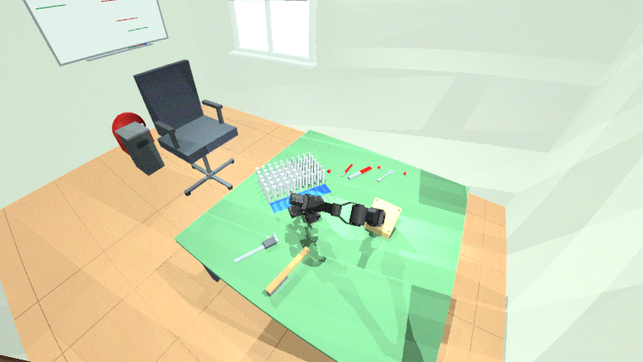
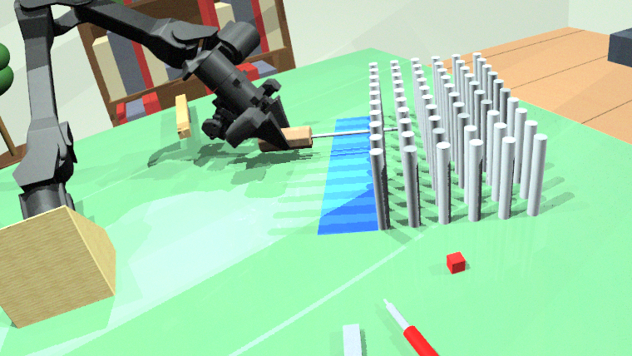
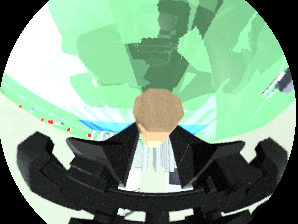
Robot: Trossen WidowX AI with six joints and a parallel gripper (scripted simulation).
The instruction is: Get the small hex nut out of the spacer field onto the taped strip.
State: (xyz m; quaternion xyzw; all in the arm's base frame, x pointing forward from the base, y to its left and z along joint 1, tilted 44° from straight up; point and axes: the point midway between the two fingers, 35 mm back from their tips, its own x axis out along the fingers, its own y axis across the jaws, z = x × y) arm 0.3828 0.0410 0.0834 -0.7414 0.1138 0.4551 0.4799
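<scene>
Now: the blue taped strip 60 mm ahead of my gripper tip, 100 mm to the right of it and 30 mm below it. Round my gripper tip: hook tool (80 mm ahead, 60 mm to the right); then red-handled screwdriver (100 mm behind, 420 mm to the right, 20 mm below); then small hex nut (210 mm ahead, 160 mm to the right, 20 mm below).
</scene>
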